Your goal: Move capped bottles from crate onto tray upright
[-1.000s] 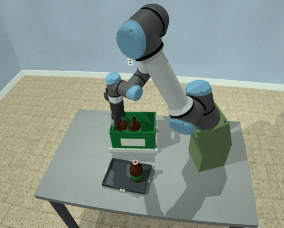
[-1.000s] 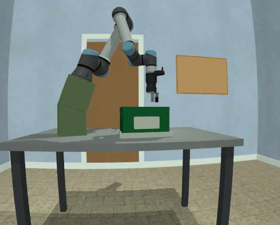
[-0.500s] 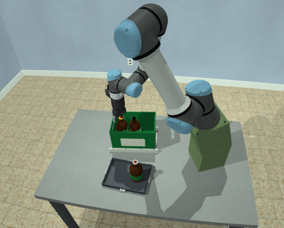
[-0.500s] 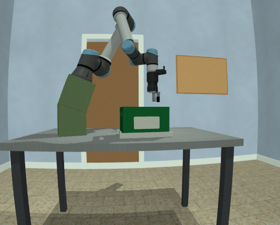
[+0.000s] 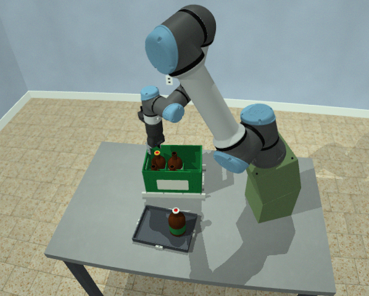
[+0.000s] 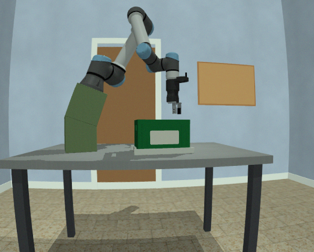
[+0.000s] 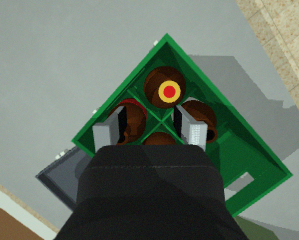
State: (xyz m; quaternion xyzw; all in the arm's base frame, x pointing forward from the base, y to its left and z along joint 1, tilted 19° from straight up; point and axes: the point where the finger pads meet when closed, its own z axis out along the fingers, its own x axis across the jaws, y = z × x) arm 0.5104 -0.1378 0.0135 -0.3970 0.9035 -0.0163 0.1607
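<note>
The green crate lies 14 cm below my hand, 9 cm behind it and 1 cm to the left of it. Round my hand: dark grey tray (29 cm to the left, 21 cm below, 9 cm behind).
</note>
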